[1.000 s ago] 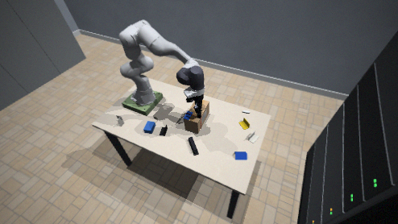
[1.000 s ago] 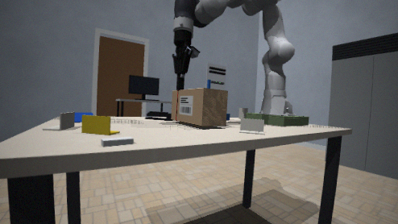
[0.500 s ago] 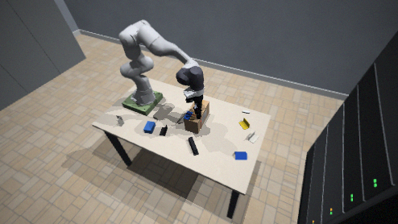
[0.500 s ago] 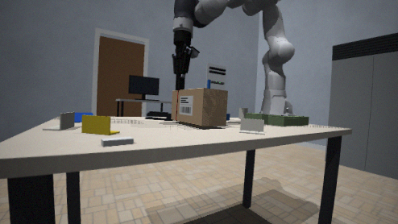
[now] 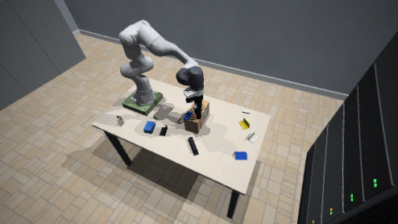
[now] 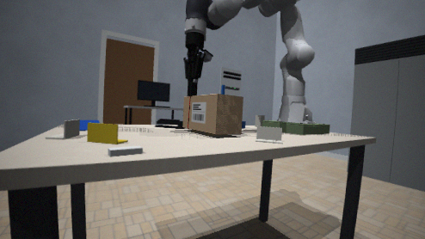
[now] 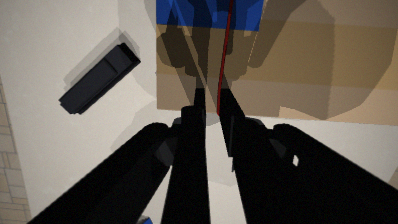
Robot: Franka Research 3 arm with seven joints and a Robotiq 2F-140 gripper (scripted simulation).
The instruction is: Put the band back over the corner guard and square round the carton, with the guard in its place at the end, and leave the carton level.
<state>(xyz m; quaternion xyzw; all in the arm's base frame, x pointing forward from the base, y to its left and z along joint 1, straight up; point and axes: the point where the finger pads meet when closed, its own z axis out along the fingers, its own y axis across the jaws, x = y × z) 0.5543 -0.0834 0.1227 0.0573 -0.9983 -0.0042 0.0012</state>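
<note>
The brown carton lies 5 cm behind my hand, 7 cm to the left of it and 10 cm below it. The rest, counted from my hand: yellow angle piece (31 cm ahead, 19 cm to the left, 16 cm below); white corner guard (40 cm ahead, 9 cm to the left, 17 cm below).
</note>
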